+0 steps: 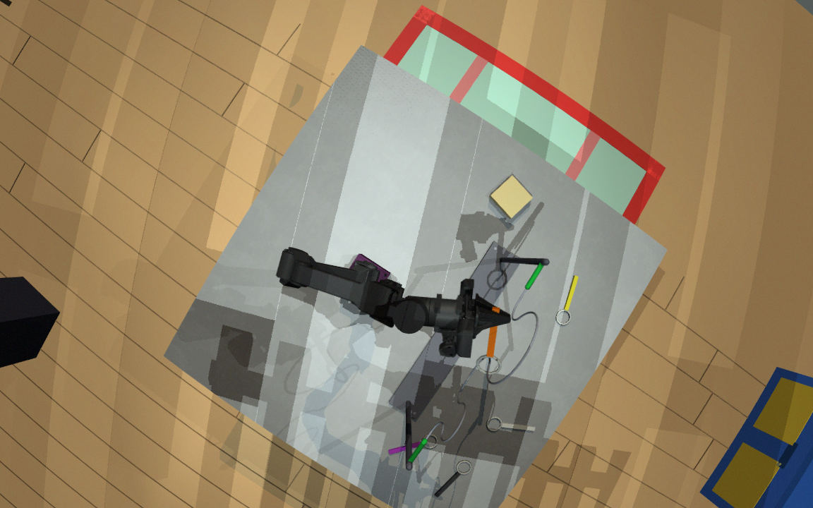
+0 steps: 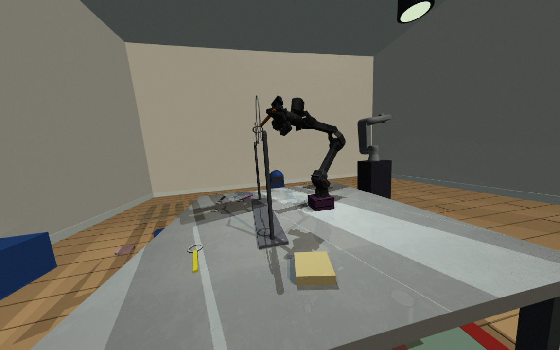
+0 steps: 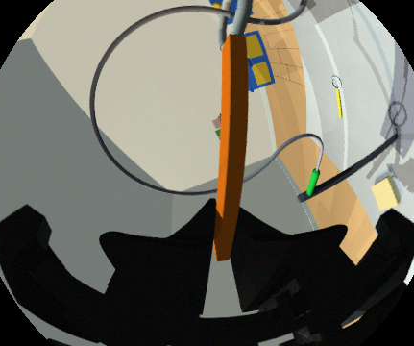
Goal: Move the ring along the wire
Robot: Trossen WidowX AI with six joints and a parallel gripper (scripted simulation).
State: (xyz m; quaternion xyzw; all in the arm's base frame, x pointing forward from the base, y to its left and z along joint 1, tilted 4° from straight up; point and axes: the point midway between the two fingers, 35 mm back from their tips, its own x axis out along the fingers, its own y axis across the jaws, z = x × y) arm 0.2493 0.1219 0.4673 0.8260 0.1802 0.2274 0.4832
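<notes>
My gripper tip is now 20 mm short of the ring with orange handle, 70 mm to the left of it and 40 mm above it. The rest, counted from my gripper tip: yellow-handled ring 300 mm ahead, 160 mm to the left, 520 mm below; then purple-handled ring 180 mm ahead, 520 mm to the right, 520 mm below; then tan block 70 mm behind, 340 mm to the left, 510 mm below.
</notes>
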